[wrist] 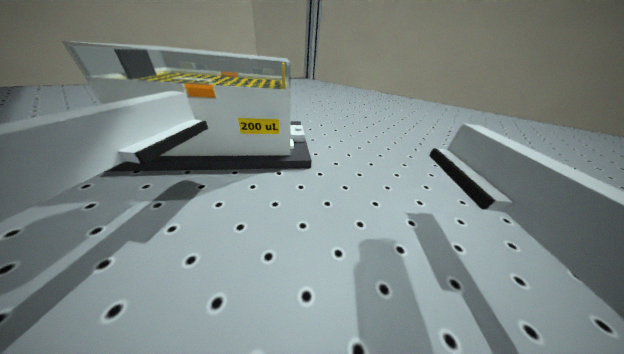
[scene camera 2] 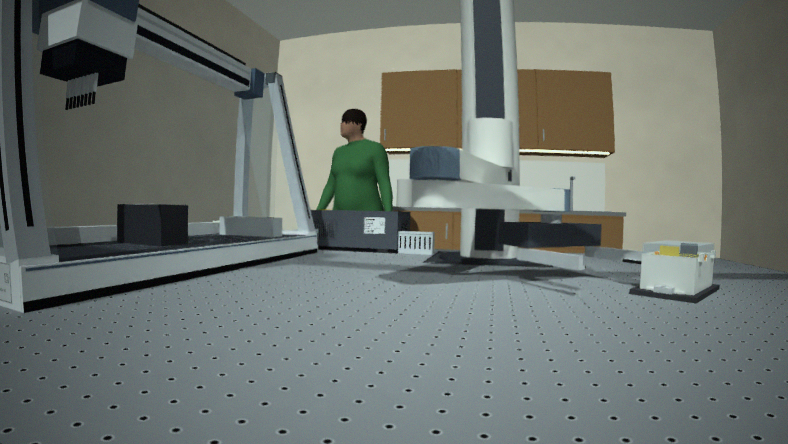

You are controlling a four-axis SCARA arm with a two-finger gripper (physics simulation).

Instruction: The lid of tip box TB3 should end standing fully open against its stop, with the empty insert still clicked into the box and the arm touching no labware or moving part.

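Seen in the pictures: gripper, fingertip midpoint: (wrist: 317,124) (scene camera 2: 617,260); arm's base, link origin: (scene camera 2: 488,263).
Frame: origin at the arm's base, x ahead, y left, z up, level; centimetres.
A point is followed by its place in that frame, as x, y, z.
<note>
The tip box (scene camera 2: 667,273) @[48.5, 27.6, 4.8] (wrist: 235,142) @[42.3, 27.3, 3.3], white with a yellow "200 uL" label, stands on a dark base plate (scene camera 2: 700,295) @[51.1, 31.9, 2.0] (wrist: 300,161) @[45.7, 23.1, 2.0] at the right in the scene view and upper left in the wrist view. Its clear lid (scene camera 2: 678,244) @[48.2, 29.2, 9.0] (wrist: 200,56) @[41.6, 27.9, 8.9] lies down over the box, not standing open. The yellow-and-dark gridded insert (scene camera 2: 669,250) @[48.3, 27.7, 8.1] (wrist: 200,80) @[43.0, 32.6, 7.0] shows through it at the box's top. An orange tab (wrist: 200,91) @[41.3, 28.5, 6.9] sits on the side wall. My gripper (scene camera 2: 610,258) @[44.4, 20.7, 6.1] (wrist: 317,124) @[44.4, 20.7, 6.1] is open and empty, low over the table, apart from the box; its left finger partly overlaps the box in the wrist view.
A gantry frame (scene camera 2: 165,264) @[62.1, -45.0, 4.2] with a dark block (scene camera 2: 154,224) @[56.5, -53.2, 9.8] stands at the left. A dark instrument case (scene camera 2: 341,228) @[-3.5, -41.2, 7.6] and a slotted white rack (scene camera 2: 406,236) @[-4.5, -22.7, 6.0] stand at the back. A person in green (scene camera 2: 358,170) stands behind them. The perforated table (scene camera 2: 386,341) @[73.9, -7.8, 1.3] (wrist: 280,240) @[39.8, 19.0, 1.3] extends in front.
</note>
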